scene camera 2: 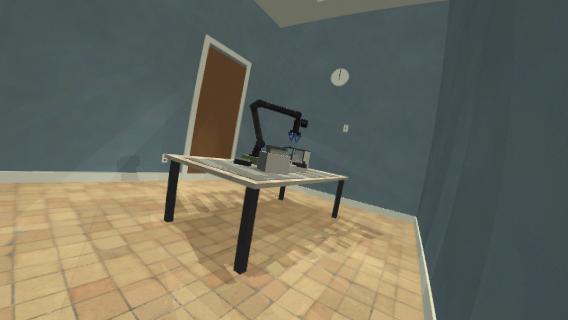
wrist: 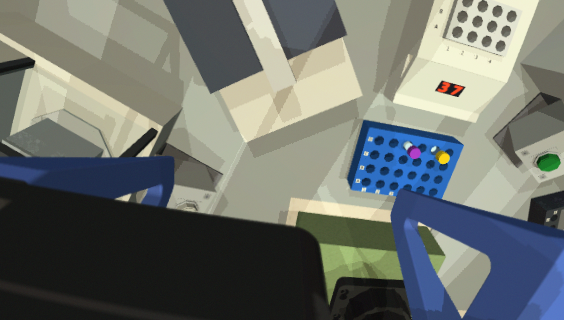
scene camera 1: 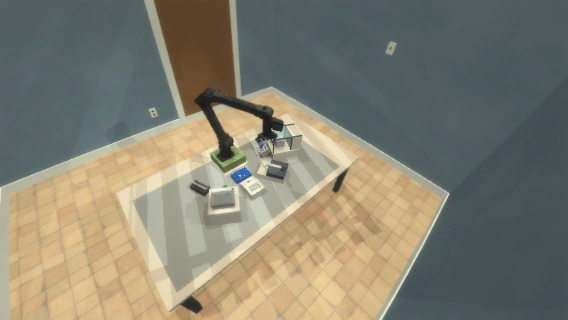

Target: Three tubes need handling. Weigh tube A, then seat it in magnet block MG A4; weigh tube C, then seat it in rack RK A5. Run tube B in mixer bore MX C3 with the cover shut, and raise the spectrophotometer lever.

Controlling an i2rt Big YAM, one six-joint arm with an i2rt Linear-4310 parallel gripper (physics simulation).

Labels:
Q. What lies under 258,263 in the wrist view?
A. My gripper.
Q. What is my gripper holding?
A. Nothing.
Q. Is my gripper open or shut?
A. Open.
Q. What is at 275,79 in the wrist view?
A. A spectrophotometer.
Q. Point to a glass-box balance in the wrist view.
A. At 68,103

